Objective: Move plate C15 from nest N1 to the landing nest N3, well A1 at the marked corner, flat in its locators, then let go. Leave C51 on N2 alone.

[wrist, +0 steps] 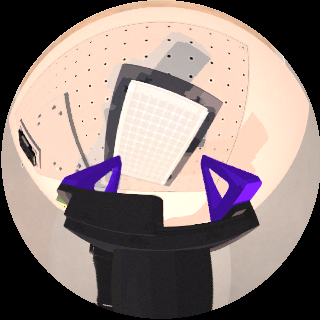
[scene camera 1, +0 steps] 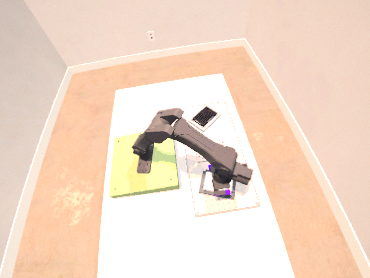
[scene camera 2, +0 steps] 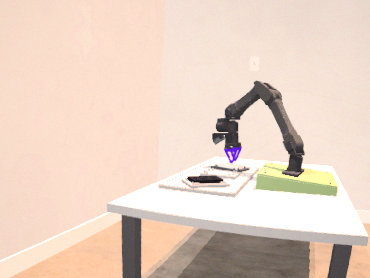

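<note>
A white gridded plate [scene camera 1: 209,183] [wrist: 160,127] lies in a dark grey nest [scene camera 1: 202,185] [wrist: 116,100]; its label is not readable. My gripper [scene camera 1: 219,180] [scene camera 2: 231,159] [wrist: 160,158] is open and empty, its purple fingers above this plate and apart from it. In the wrist view the plate appears turned relative to the fingers. A black plate [scene camera 1: 205,116] [scene camera 2: 204,179] [wrist: 27,146] sits on a pale nest at the other end of the board. A pale nest with small grey locators [scene camera 2: 207,173] lies between them, partly hidden by my arm in scene camera 1. Nest labels and corner marks are not readable.
The nests stand on a pale perforated board [scene camera 1: 220,207] [scene camera 2: 172,185] [wrist: 230,65] on the white table [scene camera 1: 140,225] [scene camera 2: 220,215]. The arm's base stands on a green block [scene camera 1: 125,177] [scene camera 2: 300,185] beside the board. The arm reaches over the middle of the board.
</note>
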